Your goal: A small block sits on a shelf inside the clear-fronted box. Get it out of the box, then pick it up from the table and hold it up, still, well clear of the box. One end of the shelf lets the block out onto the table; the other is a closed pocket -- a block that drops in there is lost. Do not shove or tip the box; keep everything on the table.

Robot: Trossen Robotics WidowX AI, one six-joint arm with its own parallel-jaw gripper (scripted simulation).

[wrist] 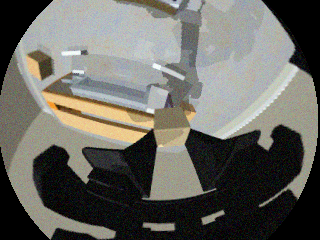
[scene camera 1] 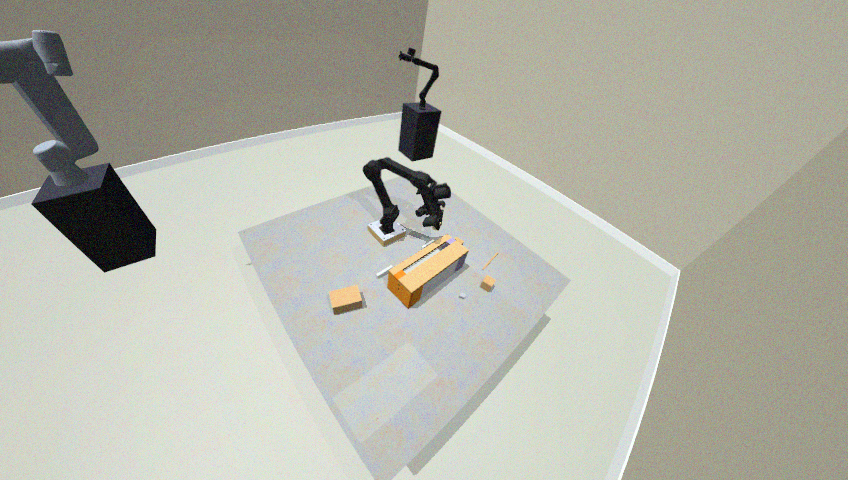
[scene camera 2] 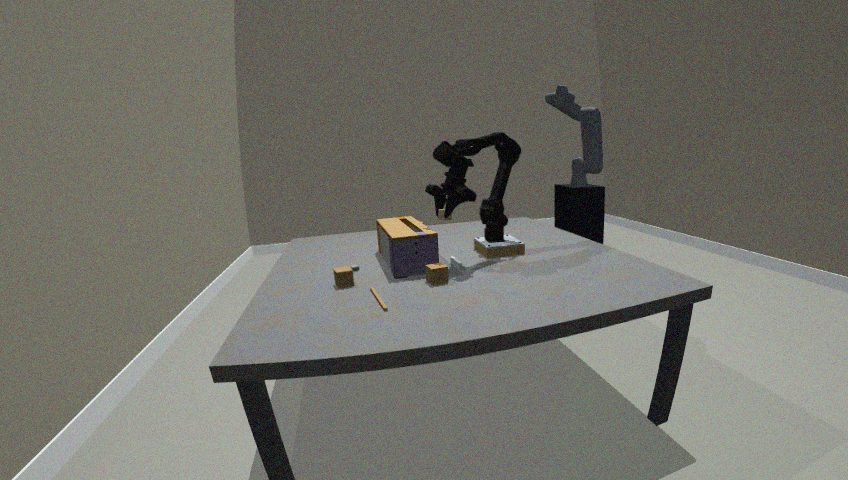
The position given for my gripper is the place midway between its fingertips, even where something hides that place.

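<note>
I can see my gripper (scene camera 2: 441, 217), and the wrist view shows me the gripper (wrist: 169, 130) too.
</note>
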